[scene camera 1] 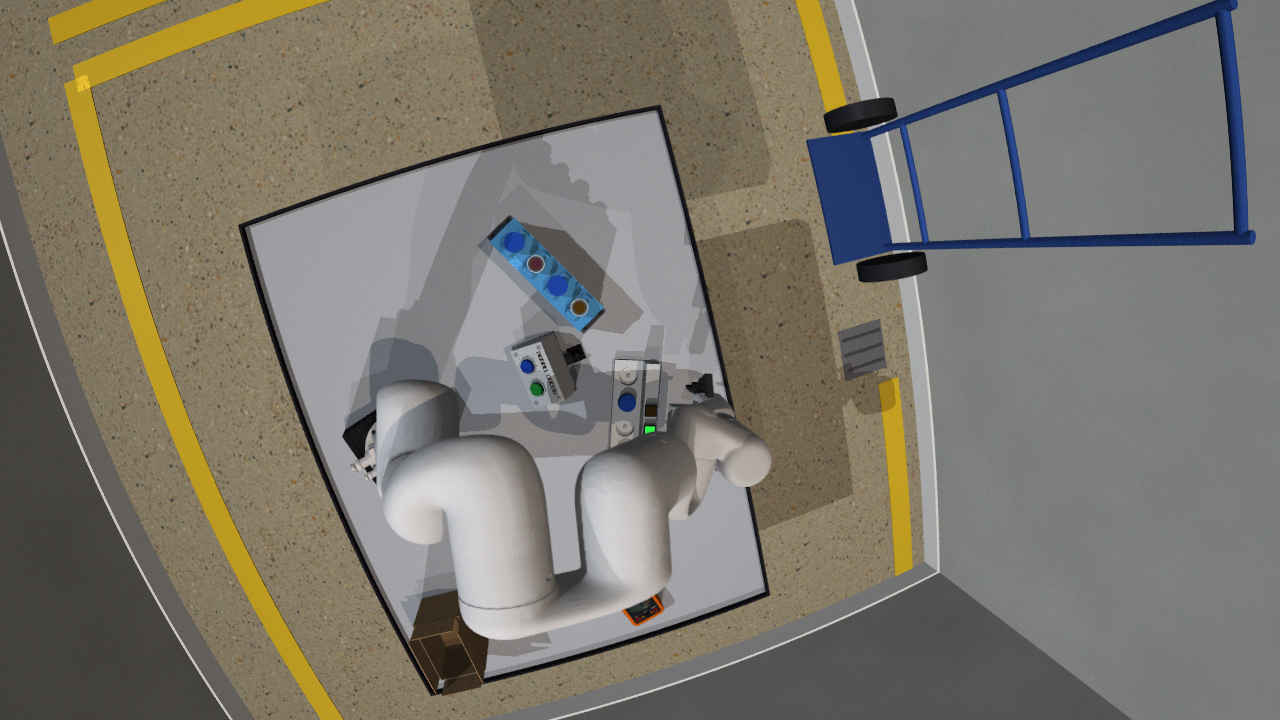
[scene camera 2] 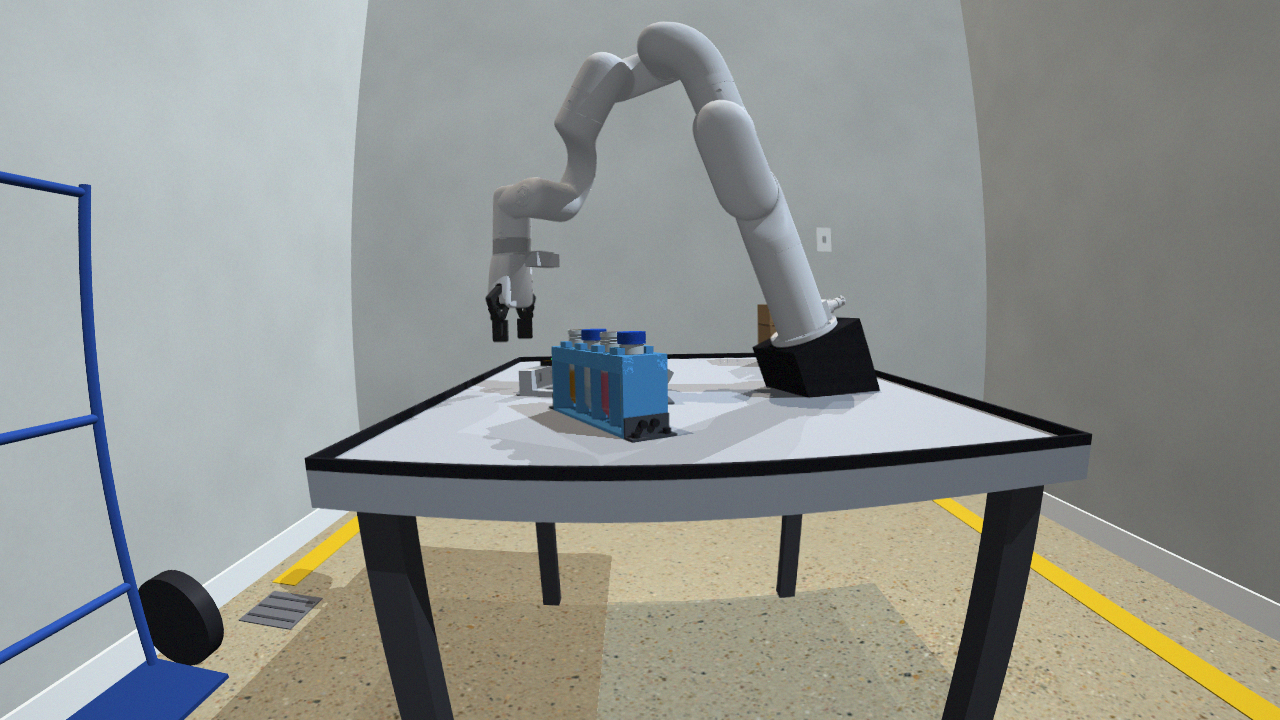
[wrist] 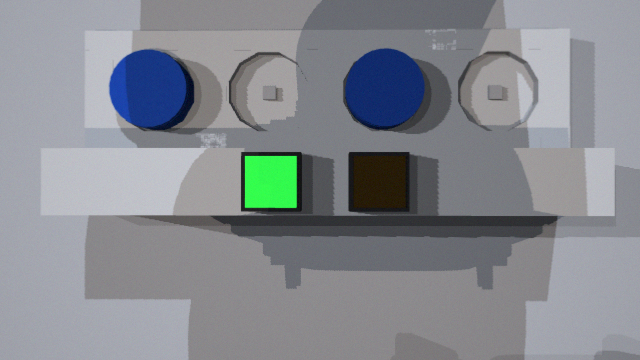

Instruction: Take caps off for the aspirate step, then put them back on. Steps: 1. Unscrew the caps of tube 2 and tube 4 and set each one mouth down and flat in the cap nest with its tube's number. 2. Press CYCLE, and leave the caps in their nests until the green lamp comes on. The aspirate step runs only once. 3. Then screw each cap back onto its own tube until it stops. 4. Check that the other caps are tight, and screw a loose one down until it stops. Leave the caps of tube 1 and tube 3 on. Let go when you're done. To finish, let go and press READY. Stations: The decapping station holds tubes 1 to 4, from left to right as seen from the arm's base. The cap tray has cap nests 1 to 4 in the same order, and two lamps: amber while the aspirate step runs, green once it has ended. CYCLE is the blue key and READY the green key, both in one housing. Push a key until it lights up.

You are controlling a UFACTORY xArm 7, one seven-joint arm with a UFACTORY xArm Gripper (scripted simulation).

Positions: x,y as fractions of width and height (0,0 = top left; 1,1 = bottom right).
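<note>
Through the wrist camera I can see a blue cap (wrist: 0.23,0.25), and in that same view there is another blue cap (wrist: 0.60,0.24).
</note>
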